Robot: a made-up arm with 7 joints.
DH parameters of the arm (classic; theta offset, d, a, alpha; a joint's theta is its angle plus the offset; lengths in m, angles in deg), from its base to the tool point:
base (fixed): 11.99 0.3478 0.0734 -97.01
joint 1: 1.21 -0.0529 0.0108 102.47
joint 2: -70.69 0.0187 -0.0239 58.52
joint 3: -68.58 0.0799 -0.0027 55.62
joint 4: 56.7 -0.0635 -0.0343 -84
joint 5: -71.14 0.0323 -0.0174 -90
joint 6: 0 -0.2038 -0.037 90
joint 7: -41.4 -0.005 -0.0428 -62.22
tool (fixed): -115.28 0.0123 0 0
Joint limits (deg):
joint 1: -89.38..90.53
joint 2: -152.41..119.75
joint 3: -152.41..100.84
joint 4: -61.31..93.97
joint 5: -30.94..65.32
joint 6: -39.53..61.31
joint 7: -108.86..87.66
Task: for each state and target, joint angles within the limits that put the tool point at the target. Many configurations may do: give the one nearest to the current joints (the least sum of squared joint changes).
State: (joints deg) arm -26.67 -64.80 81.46 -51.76 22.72 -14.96 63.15
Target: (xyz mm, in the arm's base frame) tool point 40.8 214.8 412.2
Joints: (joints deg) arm -37.40 -54.45 67.11 -50.85 41.01 -24.02 43.09
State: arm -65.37 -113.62 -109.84 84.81 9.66 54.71 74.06
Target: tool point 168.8 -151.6 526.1
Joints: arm -66.06 -99.51 -104.10 75.74 7.60 56.62 51.65
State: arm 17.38 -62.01 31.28 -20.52 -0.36 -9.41 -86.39
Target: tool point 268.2 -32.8 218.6
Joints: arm 49.76 -84.80 36.40 -13.05 -14.98 -9.55 -97.21
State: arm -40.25 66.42 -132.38 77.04 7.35 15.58 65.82
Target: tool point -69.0 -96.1 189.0
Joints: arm -50.08 99.24 -112.57 91.16 6.52 8.50 53.18
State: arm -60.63 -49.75 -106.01 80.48 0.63 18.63 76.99
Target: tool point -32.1 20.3 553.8
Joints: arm -88.38 -36.46 -111.57 71.10 25.54 22.39 63.85
